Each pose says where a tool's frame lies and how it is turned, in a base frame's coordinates. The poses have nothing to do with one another.
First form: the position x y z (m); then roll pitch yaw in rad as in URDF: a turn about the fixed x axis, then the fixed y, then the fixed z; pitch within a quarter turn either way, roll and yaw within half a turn.
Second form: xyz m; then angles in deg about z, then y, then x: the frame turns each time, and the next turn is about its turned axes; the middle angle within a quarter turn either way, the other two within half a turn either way. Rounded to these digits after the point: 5 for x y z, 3 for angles.
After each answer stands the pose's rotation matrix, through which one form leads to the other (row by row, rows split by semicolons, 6 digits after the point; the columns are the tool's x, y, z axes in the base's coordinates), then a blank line. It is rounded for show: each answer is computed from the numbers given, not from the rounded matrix.
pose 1, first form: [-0.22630 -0.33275 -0.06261 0.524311 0.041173 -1.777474]
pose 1, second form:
[-0.22630 -0.33275 -0.06261 -101.842 2.359 30.041]
-0.205036 0.843017 -0.497275; -0.977889 -0.197811 0.067857; -0.041161 0.500192 0.864935

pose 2, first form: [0.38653 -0.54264 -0.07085 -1.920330 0.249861 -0.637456]
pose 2, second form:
[0.38653 -0.54264 -0.07085 -36.524 14.316 -110.027]
0.778658 -0.390509 0.491116; -0.576672 -0.136940 0.805417; -0.247269 -0.910357 -0.331825

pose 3, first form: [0.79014 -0.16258 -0.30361 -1.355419 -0.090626 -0.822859]
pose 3, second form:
[0.79014 -0.16258 -0.30361 -47.146 -5.192 -77.660]
0.677337 0.216805 0.703001; -0.730085 0.080541 0.678594; 0.090502 -0.972887 0.212839

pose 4, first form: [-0.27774 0.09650 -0.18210 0.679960 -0.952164 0.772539]
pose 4, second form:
[-0.27774 0.09650 -0.18210 44.263 -54.555 38.959]
0.415305 -0.909561 -0.014818; 0.404760 0.199352 -0.892428; 0.814672 0.364633 0.450946

